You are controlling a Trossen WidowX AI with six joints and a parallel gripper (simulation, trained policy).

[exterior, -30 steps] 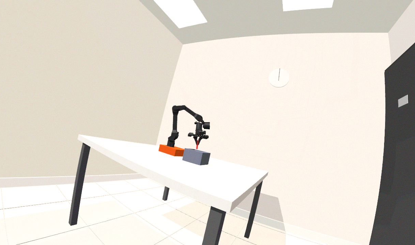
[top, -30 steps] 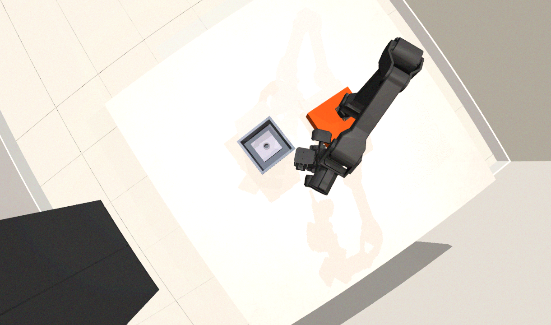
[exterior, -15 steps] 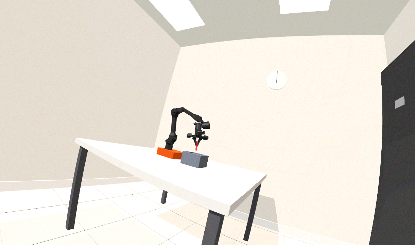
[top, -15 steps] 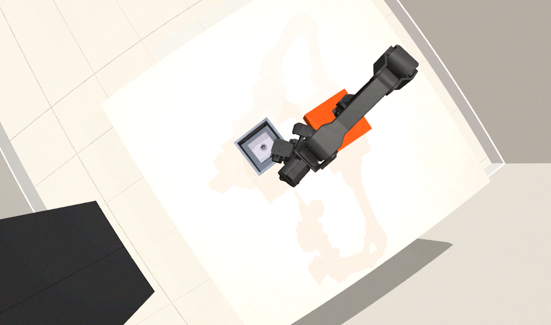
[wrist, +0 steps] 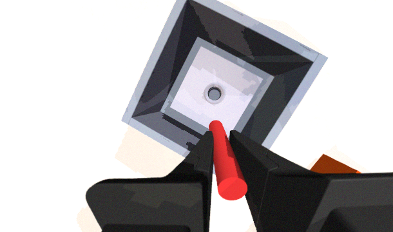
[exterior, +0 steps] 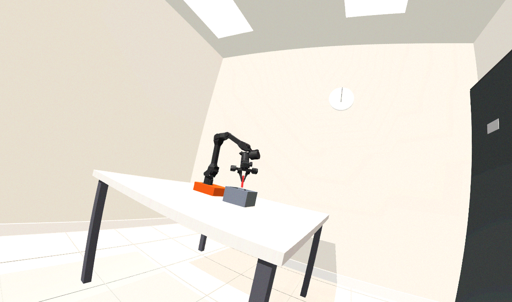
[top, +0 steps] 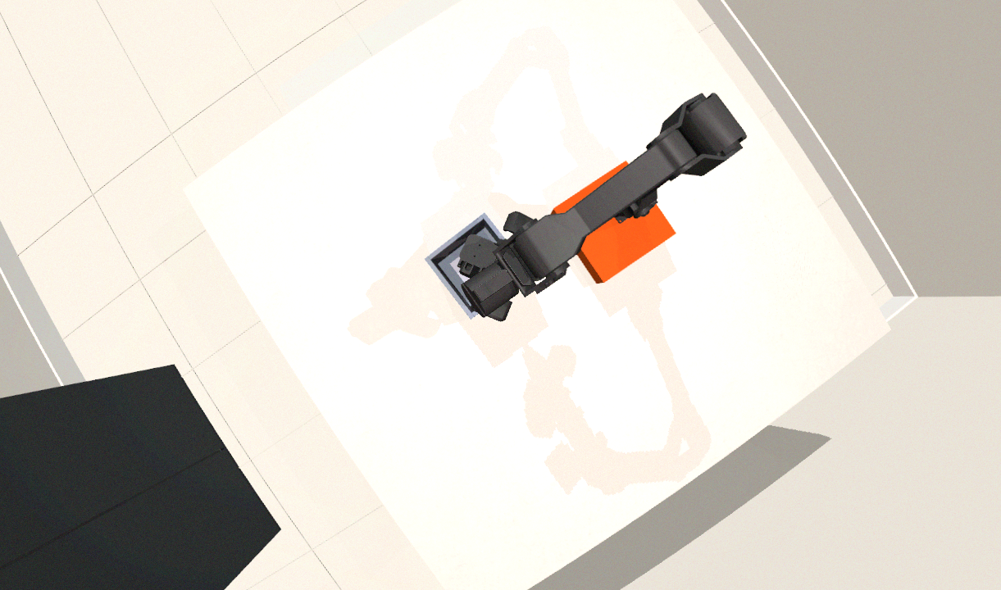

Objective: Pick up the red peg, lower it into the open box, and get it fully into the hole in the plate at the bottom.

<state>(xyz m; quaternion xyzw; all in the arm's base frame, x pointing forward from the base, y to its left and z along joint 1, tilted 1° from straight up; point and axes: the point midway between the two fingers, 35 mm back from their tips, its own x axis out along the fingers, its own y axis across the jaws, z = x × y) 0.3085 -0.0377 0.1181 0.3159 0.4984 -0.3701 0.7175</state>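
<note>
Now: gripper tip 10 mm to the right of the red peg. Round my gripper tip: grey box: 120 mm below, 30 mm to the right, 20 mm ahead; plate: 100 mm below, 30 mm to the right, 20 mm ahead.
</note>
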